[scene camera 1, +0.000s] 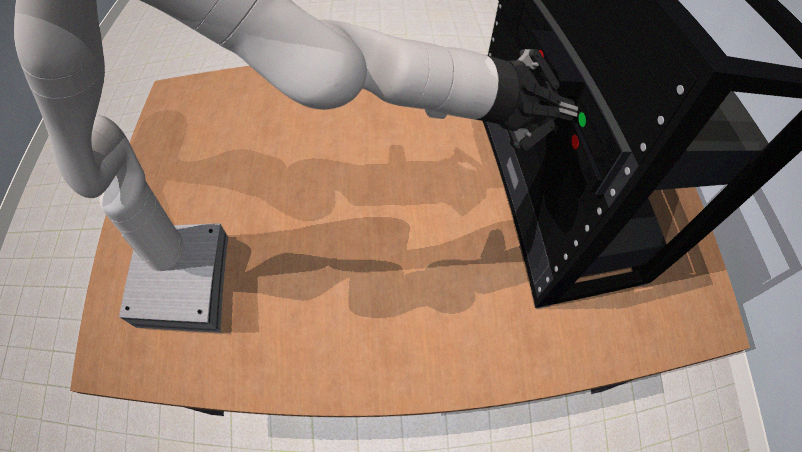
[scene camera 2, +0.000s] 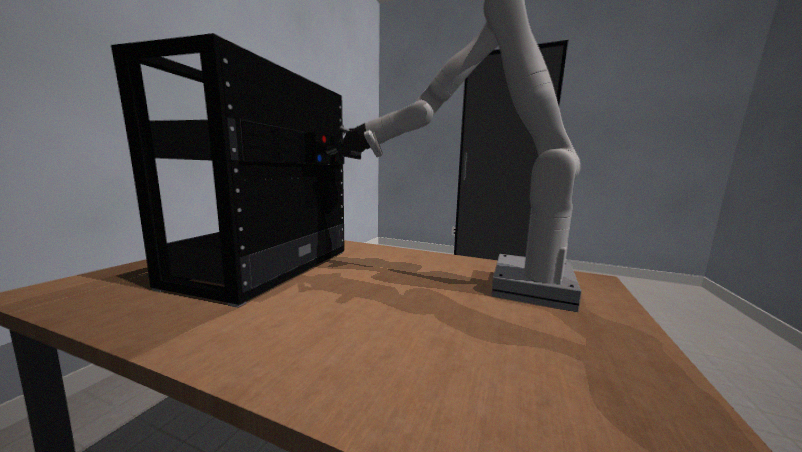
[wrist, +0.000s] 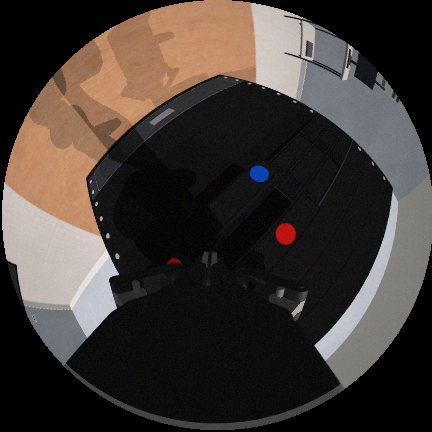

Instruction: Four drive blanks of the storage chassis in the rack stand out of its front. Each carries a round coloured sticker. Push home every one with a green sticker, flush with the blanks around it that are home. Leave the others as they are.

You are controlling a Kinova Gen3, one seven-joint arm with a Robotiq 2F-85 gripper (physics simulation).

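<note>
The storage chassis [scene camera 2: 272, 140] sits in the black rack [scene camera 1: 662, 160] [scene camera 2: 223, 196]. My gripper [scene camera 1: 573, 111] [scene camera 2: 331, 151] [wrist: 209, 260] is shut and empty. Its tips are at the blank with the green sticker [scene camera 1: 582, 119]; contact looks likely, but the exact gap cannot be told. A blank with a red sticker [scene camera 1: 575, 141] [wrist: 174, 261] is beside the green one, partly hidden in the wrist view. Another red sticker [scene camera 1: 540, 53] [scene camera 2: 324, 138] [wrist: 285, 233] and a blue sticker [scene camera 2: 319, 158] [wrist: 259, 174] are on blanks farther along. The green sticker is hidden in the wrist view. Dark surfaces hide whether blanks are flush.
The rack stands on the wooden table [scene camera 1: 393, 364] [scene camera 2: 421, 364]. A grey panel with a pale label [scene camera 1: 512, 172] [scene camera 2: 304, 250] [wrist: 162, 116] is low on its front. The arm's metal base [scene camera 1: 168, 291] [scene camera 2: 539, 297] stands opposite. The arm reaches above the table to the rack.
</note>
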